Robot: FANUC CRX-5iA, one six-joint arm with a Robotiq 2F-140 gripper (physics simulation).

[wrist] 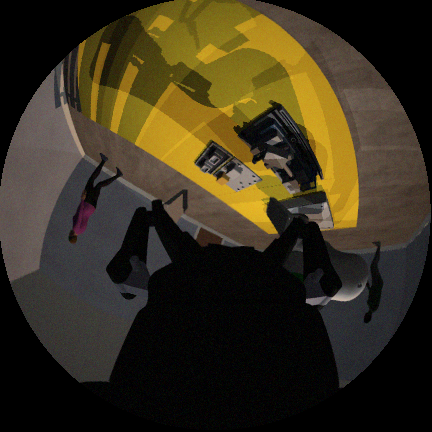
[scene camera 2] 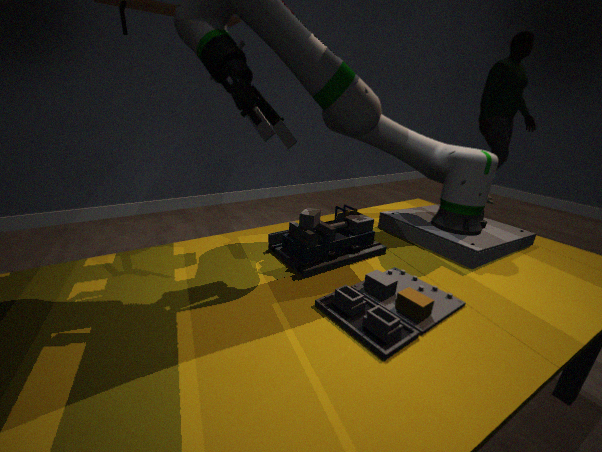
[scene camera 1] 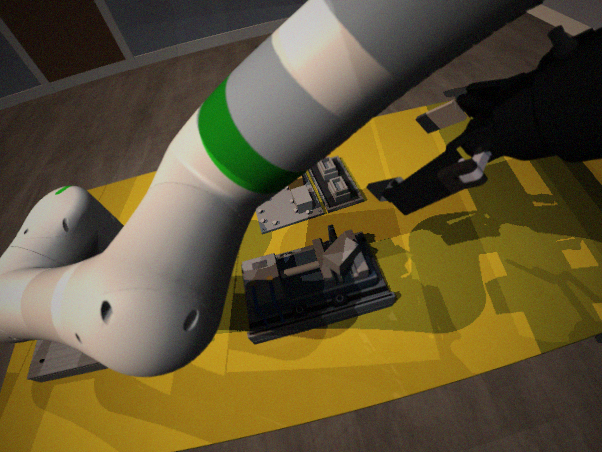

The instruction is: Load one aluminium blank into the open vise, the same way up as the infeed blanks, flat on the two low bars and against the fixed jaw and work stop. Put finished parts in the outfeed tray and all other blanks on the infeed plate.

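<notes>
My gripper [scene camera 1: 406,156] [scene camera 2: 276,135] [wrist: 227,201] is open and empty, high above the table. The dark vise [scene camera 1: 320,312] [scene camera 2: 345,258] stands on the table. A grey aluminium blank [scene camera 1: 342,252] [scene camera 2: 310,218] sits tilted on top of the vise, at the end away from the robot base; its contact with the low bars is hidden. The infeed plate [scene camera 1: 277,218] [scene camera 2: 441,311] [wrist: 247,178] bears a grey blank [scene camera 1: 302,197] [scene camera 2: 381,284] and an orange block [scene camera 2: 415,303]. The outfeed tray [scene camera 1: 347,204] [scene camera 2: 401,346] holds two hollow parts [scene camera 1: 338,187] [scene camera 2: 382,320].
The robot base plate [scene camera 1: 65,365] [scene camera 2: 500,247] lies beyond the vise's other end. The outfeed tray adjoins the infeed plate. The arm [scene camera 1: 260,120] [scene camera 2: 350,102] passes over the table and covers part of the infeed plate in scene camera 1. A person [scene camera 2: 502,95] stands behind the table.
</notes>
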